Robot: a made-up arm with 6 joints.
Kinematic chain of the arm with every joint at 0, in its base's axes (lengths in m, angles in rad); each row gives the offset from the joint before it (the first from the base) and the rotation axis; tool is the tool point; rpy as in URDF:
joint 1: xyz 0 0 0.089 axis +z
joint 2: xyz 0 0 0 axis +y
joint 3: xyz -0.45 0 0.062 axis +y
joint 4: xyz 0.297 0 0.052 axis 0.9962 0 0.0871
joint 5: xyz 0 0 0 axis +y
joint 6: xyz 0.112 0 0.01 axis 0.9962 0 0.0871
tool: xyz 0 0 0 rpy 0 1.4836 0
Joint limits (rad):
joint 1: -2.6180..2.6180
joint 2: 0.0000..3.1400
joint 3: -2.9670..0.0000
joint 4: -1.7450..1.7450
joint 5: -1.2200..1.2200
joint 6: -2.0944..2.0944
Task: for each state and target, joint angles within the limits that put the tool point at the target. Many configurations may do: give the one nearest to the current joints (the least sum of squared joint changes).
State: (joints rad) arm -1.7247 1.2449 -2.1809 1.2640 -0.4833 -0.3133
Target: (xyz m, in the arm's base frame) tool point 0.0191 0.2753 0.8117
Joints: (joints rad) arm -1.8589 0.6722 -1.9383 1.3095 -0.5823 -0.3133
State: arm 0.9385 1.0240 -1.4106 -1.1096 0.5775 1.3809
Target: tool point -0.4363 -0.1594 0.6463
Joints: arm 0.2574 0.2154 -1.7764 -1.1193 0.4414 1.3809
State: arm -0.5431 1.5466 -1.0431 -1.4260 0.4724 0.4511
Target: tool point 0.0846 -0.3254 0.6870
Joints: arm -1.1340 1.3519 -1.5832 -1.5194 0.5759 0.4511
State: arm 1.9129 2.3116 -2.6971 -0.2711 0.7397 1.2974
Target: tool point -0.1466 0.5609 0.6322
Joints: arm 1.8694 2.0111 -2.5536 -0.2711 0.9769 1.2974
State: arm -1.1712 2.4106 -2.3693 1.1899 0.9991 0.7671
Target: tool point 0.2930 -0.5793 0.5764
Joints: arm -1.2324 2.1813 -2.5371 1.2265 0.9197 0.7671
